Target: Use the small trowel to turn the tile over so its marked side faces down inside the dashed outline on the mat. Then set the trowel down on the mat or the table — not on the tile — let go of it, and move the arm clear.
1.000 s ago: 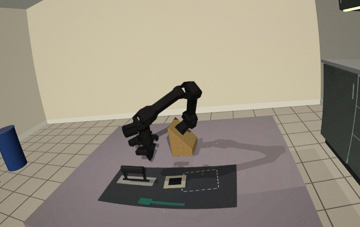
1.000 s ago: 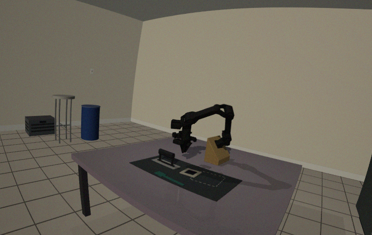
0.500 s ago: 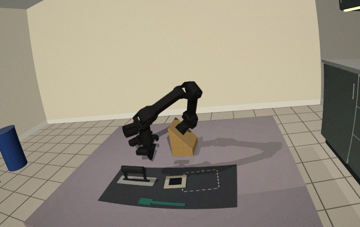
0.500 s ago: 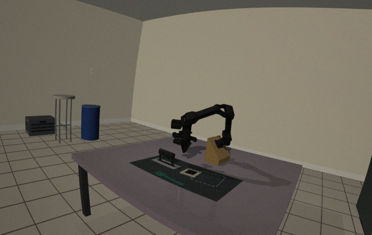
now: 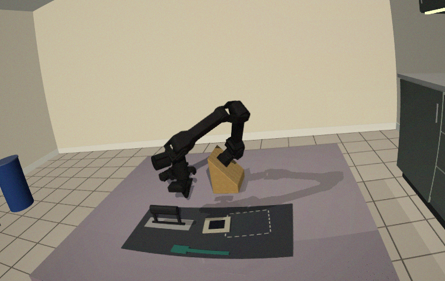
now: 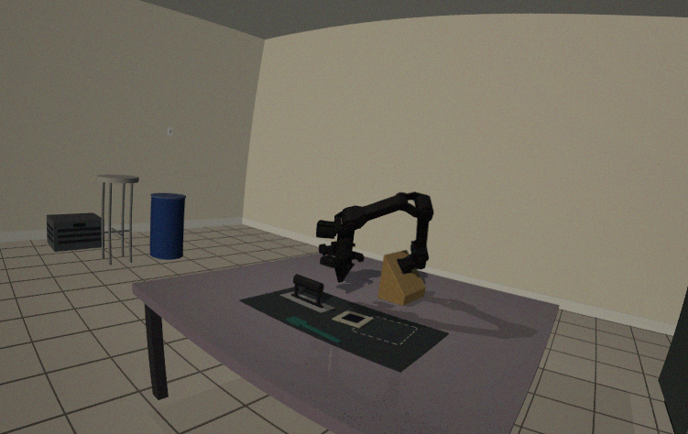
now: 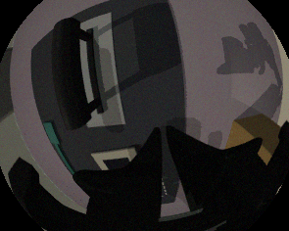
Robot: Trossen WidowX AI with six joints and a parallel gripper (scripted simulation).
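Right now the trowel is 90 mm ahead of my gripper tip, 40 mm to the right of it and 40 mm below it. Also, from my gripper tip: green flat marking (250 mm ahead, 110 mm to the left, 80 mm below); dark mat (110 mm ahead, 120 mm to the left, 100 mm below); tile (80 mm ahead, 140 mm to the left, 80 mm below).
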